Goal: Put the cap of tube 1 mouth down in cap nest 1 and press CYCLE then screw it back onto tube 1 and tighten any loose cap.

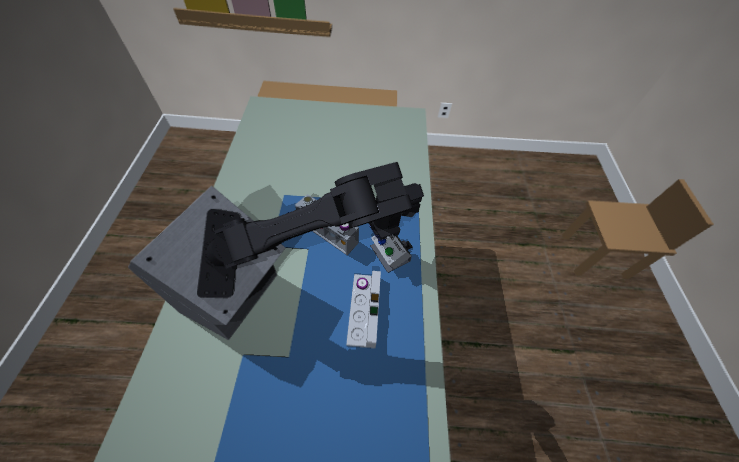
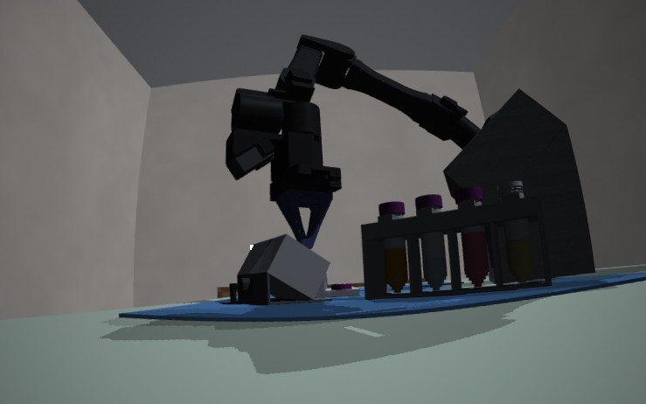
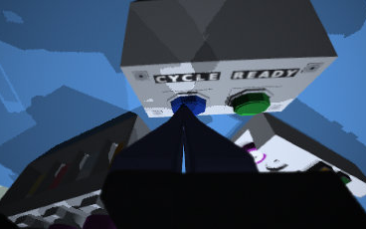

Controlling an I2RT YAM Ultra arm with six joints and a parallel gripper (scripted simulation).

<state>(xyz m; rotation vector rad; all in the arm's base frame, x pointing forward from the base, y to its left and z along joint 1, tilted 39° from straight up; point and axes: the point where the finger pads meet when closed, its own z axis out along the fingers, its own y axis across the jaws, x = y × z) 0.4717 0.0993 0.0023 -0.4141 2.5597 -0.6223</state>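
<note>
My gripper is now 10 mm above the blue cycle key. Also, from my hand: green ready key: 50 mm to the right, 20 mm ahead, 10 mm below; key desk: 30 mm to the right, 20 mm below, 20 mm ahead; threaded neck of tube 1: 200 mm behind, 170 mm to the left, 40 mm above.
</note>
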